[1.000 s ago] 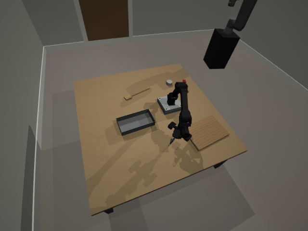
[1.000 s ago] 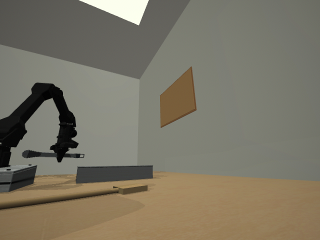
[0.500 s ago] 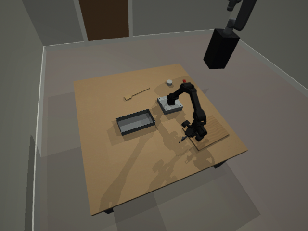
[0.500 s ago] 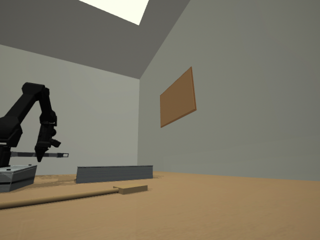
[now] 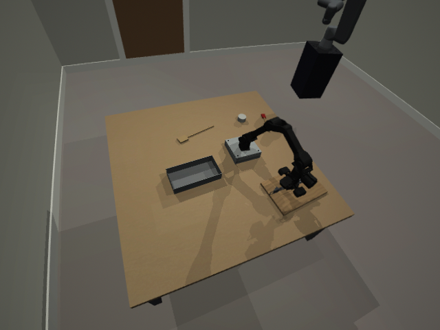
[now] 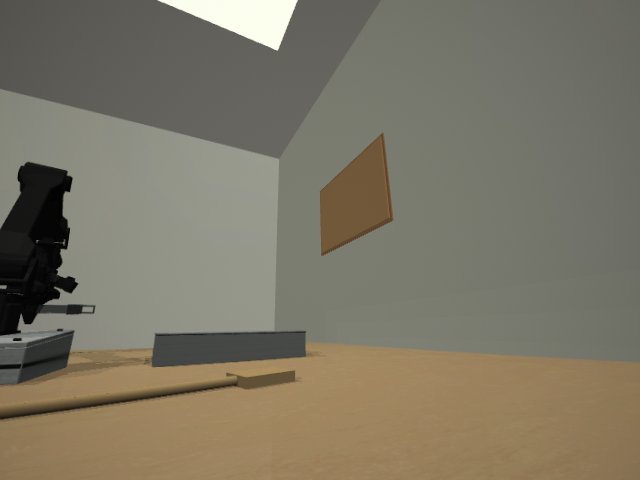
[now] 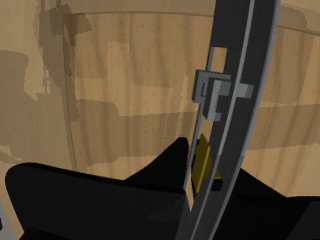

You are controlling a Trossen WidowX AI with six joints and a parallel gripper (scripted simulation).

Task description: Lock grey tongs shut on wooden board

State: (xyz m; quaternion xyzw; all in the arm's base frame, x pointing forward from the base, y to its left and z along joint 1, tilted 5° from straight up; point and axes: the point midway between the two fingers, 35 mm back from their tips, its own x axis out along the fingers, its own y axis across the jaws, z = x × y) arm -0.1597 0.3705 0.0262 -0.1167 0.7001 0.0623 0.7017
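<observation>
Right now my gripper tip is 10 cm past the wooden board, 7 cm above it and 4 cm to the left of it. Round my gripper tip: small white cylinder: 70 cm to the right, 9 cm ahead, 6 cm below; roasting tin: 51 cm ahead, 21 cm to the right, 5 cm below; red-tipped brush: 68 cm to the right, 10 cm behind, 7 cm below.
</observation>
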